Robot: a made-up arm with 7 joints. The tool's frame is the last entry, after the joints.
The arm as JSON. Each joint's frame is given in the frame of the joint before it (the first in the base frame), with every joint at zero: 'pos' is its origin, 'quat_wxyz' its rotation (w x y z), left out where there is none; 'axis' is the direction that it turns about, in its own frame. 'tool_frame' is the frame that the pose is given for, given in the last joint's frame.
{
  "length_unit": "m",
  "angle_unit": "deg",
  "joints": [
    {
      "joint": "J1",
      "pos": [
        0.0,
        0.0,
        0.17
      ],
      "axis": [
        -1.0,
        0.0,
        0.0
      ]
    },
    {
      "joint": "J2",
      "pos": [
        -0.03,
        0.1,
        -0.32
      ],
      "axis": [
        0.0,
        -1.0,
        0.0
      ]
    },
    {
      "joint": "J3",
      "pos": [
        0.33,
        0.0,
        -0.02
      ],
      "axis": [
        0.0,
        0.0,
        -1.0
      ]
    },
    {
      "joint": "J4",
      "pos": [
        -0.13,
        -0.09,
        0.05
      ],
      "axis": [
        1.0,
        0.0,
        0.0
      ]
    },
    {
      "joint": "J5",
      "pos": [
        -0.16,
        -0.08,
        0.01
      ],
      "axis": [
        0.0,
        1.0,
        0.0
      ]
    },
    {
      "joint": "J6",
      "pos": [
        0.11,
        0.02,
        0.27
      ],
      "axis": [
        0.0,
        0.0,
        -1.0
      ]
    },
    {
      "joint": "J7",
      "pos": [
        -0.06,
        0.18,
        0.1
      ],
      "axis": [
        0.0,
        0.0,
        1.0
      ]
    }
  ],
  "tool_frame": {
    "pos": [
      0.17,
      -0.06,
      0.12
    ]
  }
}
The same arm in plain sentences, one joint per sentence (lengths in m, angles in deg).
The arm has seven revolute joints in a row. What follows holds with every joint at zero, and every direction is one of the base frame's. The first joint is mounted 0.1700 m along +z from the base frame's origin and rotates about -x. The second joint is mounted 0.0300 m along -x and 0.1000 m along +y and 0.3200 m along -z from the first joint and rotates about -y. The third joint is mounted 0.3300 m along +x and 0.0200 m along -z from the second joint and rotates about -z. The fourth joint is mounted 0.1300 m along -x and 0.0900 m along -y and 0.0500 m along +z from the third joint and rotates about +x. The fifth joint is mounted 0.1600 m along -x and 0.0800 m along -y and 0.0100 m along +z from the fourth joint and rotates about +y. The sixth joint is mounted 0.1100 m along +x and 0.0200 m along +y and 0.2700 m along +z from the fifth joint and rotates about -z. The seventh joint is mounted 0.0600 m along -x and 0.1800 m along +y and 0.1000 m along +z from the sixth joint and rotates about +z. The tool frame, which is the frame that the pose is given for, is mounted 0.1700 m along +x and 0.0600 m along -y and 0.1200 m along +z from the seventh joint; its axes are parallel to the base frame's.
